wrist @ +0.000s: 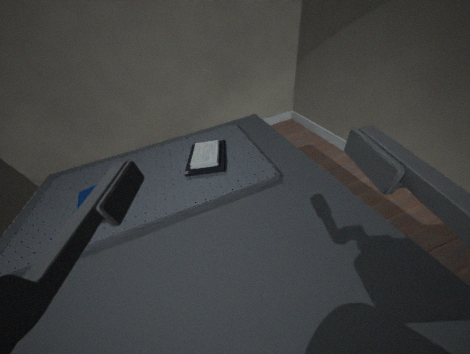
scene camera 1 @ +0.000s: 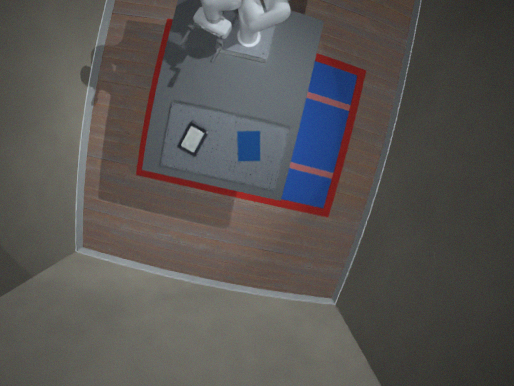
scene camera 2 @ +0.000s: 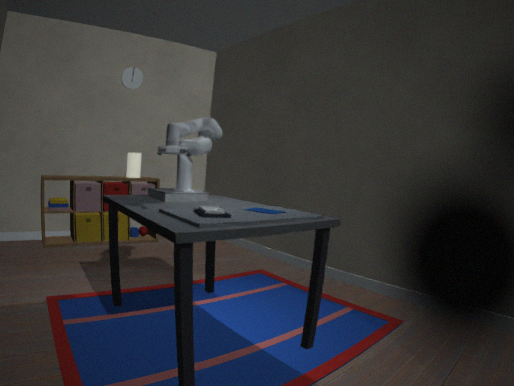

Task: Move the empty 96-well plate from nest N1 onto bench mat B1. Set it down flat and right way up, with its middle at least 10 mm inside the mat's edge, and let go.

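Seen in the pictures: hand at its tool point: (wrist: pixel 240 175) (scene camera 1: pixel 198 49) (scene camera 2: pixel 174 154); arm's base at its link origin: (scene camera 1: pixel 248 37) (scene camera 2: pixel 183 191).
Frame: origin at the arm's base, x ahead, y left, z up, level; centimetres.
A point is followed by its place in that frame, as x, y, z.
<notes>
The 96-well plate (scene camera 1: pixel 193 139) @(63.8, -13.7, -1.4) (scene camera 2: pixel 211 209) @(66.8, -16.3, -1.2) (wrist: pixel 205 154) @(62.3, -14.4, -1.3) is pale and lies flat in the dark-rimmed nest N1 (scene camera 1: pixel 187 151) (scene camera 2: pixel 213 215) @(71.3, -17.7, -3.0) (wrist: pixel 223 158) @(59.5, -19.4, -2.7), on the left part of the perforated board in scene camera 1. The blue bench mat B1 (scene camera 1: pixel 249 146) @(58.8, 17.9, -3.6) (scene camera 2: pixel 265 210) @(58.6, 18.3, -3.6) lies flat to the right of the nest there. In the wrist view a corner of the mat (wrist: pixel 85 194) @(62.8, 23.5, -3.6) shows, partly hidden by a finger. My gripper (scene camera 1: pixel 216 51) (scene camera 2: pixel 160 150) (wrist: pixel 250 176) @(23.6, -16.7, 21.5) is open and empty, raised near the arm's base and well away from the plate.
The perforated board (scene camera 1: pixel 220 155) @(68.4, 3.2, -3.8) (wrist: pixel 165 182) @(57.6, -0.7, -3.8) is slightly raised on the grey table (scene camera 1: pixel 240 90) @(29.2, 3.8, -5.1) (wrist: pixel 200 280) @(28.5, -7.2, -5.1). The arm's base plate (scene camera 1: pixel 245 55) @(9.9, 1.0, -2.1) (scene camera 2: pixel 172 194) @(10.8, -11.6, -1.0) stands at the table's far end in scene camera 2. A shelf unit (scene camera 2: pixel 100 178) stands on the floor beyond the table.
</notes>
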